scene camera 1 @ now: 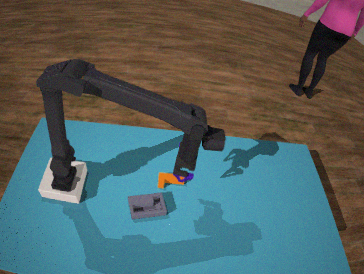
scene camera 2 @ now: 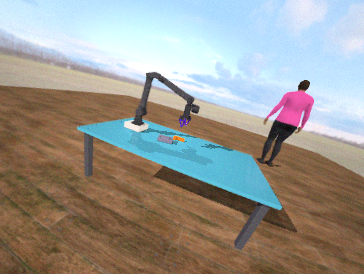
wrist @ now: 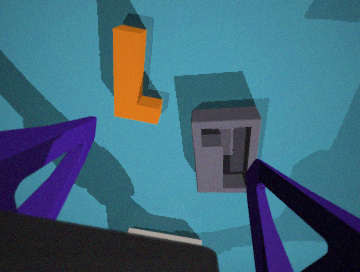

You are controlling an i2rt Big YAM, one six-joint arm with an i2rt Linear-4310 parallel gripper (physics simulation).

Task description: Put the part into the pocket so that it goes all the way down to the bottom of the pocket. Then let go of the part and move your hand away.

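Pixels of known places: gripper, fingertip midpoint: (scene camera 1: 182, 170) (scene camera 2: 183, 126) (wrist: 178, 147); arm's base, link origin: (scene camera 1: 64, 178) (scene camera 2: 137, 123).
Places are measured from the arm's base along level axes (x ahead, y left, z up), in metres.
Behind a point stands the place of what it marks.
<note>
An orange L-shaped part (scene camera 1: 163, 180) @(x 0.416, y 0.085, z -0.026 m) (scene camera 2: 178, 139) @(x 0.449, y 0.094, z -0.047 m) (wrist: 129, 70) @(x 0.463, y 0.106, z -0.027 m) lies flat on the blue table, apart from the pocket block. The grey block (scene camera 1: 147, 213) @(x 0.365, y -0.085, z -0.022 m) (scene camera 2: 165, 140) @(x 0.377, y -0.083, z -0.036 m) (wrist: 210, 167) @(x 0.342, y -0.024, z -0.021 m) with the recessed pocket stands on the table beside it; in the wrist view it is right of and below the part, and its pocket holds no part. My gripper (scene camera 2: 183, 122) @(x 0.477, y 0.035, z 0.119 m) (wrist: 178, 147) @(x 0.477, y 0.035, z 0.119 m) has purple fingers that stand wide open with nothing between them. It hangs above the table near the part. In the wrist view the right fingertip overlaps the block's lower right edge. In scene camera 1 the fingers partly cover the part's far end.
The arm's white base (scene camera 1: 60, 195) @(x 0.002, y -0.077, z -0.012 m) (scene camera 2: 135, 127) @(x 0.034, y -0.076, z -0.020 m) stands at one end of the blue table (scene camera 1: 300, 200) @(x 1.093, y 0.041, z -0.056 m) (scene camera 2: 235, 175) @(x 1.021, y -0.204, z -0.057 m); its edge also shows at the bottom of the wrist view. A person in a pink top (scene camera 1: 341, 20) (scene camera 2: 296, 107) stands on the floor beyond the table.
</note>
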